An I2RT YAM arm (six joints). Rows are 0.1 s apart.
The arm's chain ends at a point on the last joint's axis. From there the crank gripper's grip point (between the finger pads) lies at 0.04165 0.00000 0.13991 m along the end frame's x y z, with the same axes.
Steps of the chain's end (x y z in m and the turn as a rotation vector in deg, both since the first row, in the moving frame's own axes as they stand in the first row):
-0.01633 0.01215 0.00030 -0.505 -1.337 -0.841
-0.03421 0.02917 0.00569 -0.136 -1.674 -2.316
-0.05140 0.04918 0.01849 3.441 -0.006 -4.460
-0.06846 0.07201 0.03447 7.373 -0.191 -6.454
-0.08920 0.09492 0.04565 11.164 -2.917 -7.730
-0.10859 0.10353 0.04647 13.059 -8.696 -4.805
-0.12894 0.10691 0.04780 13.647 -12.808 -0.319
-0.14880 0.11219 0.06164 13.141 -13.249 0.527
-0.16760 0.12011 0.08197 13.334 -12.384 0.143
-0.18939 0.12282 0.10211 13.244 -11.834 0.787
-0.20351 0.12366 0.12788 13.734 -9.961 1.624
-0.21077 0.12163 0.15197 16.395 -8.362 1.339
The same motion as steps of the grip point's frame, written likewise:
-0.01960 0.01280 0.00123 -0.505 -1.337 -0.841
-0.03834 0.02790 0.00685 -0.136 -1.674 -2.316
-0.05187 0.03755 0.01814 3.441 -0.006 -4.460
-0.07020 0.04944 0.03315 7.373 -0.191 -6.454
-0.09851 0.06263 0.04438 11.164 -2.917 -7.730
-0.13149 0.06880 0.04710 13.059 -8.696 -4.805
-0.16079 0.07293 0.04952 13.647 -12.808 -0.319
-0.18154 0.07980 0.06379 13.141 -13.249 0.527
-0.19826 0.08712 0.08384 13.334 -12.384 0.143
-0.21849 0.09038 0.10397 13.244 -11.834 0.787
-0.22765 0.09058 0.12907 13.734 -9.961 1.624
-0.23083 0.08214 0.15093 16.395 -8.362 1.339

